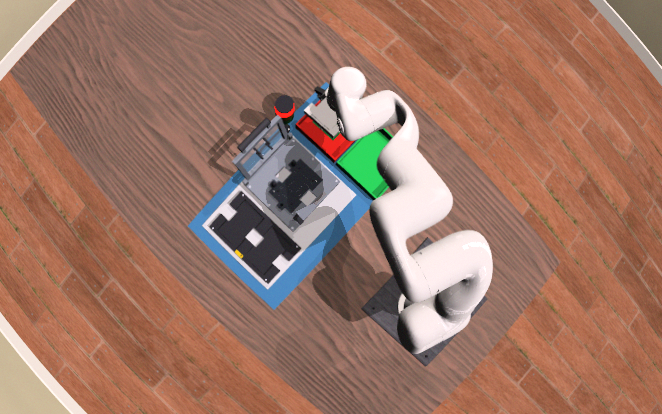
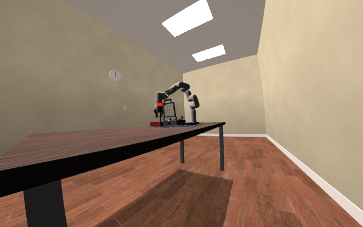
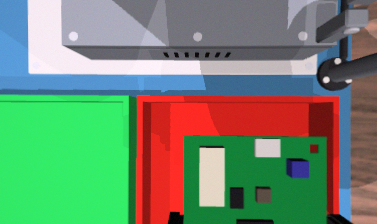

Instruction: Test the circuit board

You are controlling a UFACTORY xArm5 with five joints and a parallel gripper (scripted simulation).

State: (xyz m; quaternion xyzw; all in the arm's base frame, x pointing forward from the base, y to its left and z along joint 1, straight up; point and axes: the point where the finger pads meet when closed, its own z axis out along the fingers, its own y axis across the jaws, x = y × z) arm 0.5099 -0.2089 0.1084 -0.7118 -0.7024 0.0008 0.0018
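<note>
Right now the red bin is 100 mm below my hand. The rest, counted from my hand: green bin 150 mm behind, 100 mm below; then green circuit board 10 mm below; then tester lid 200 mm to the left, 70 mm ahead, 70 mm above.
</note>
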